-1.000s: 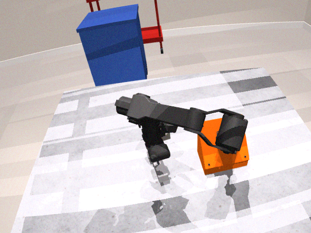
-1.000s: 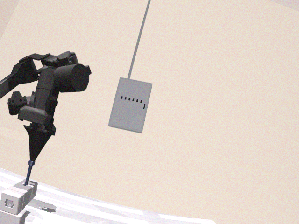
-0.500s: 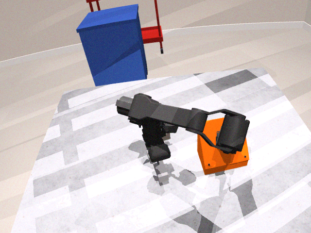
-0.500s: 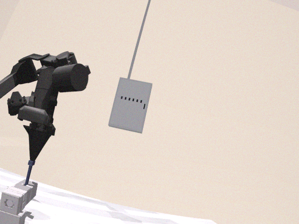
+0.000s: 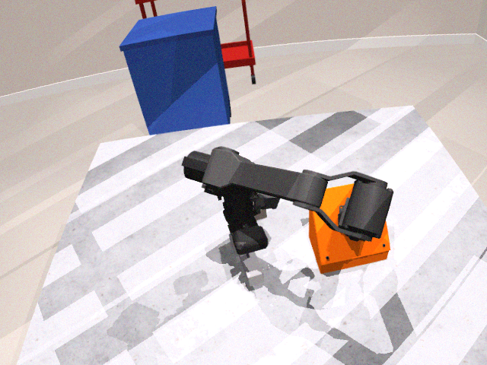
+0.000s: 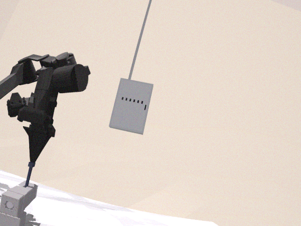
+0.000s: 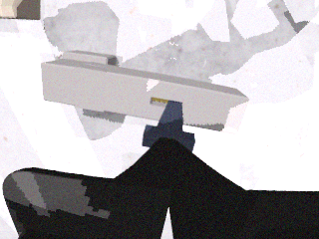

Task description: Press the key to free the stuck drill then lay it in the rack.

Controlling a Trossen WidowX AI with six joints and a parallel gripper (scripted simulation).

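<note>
Right now the yellow drill is 1 cm ahead of my gripper tip, 5 cm to the right of it and 8 cm below it. The rest, counted from my gripper tip: small blue key 3 cm below; housing block 3 cm to the right, 8 cm below.
</note>
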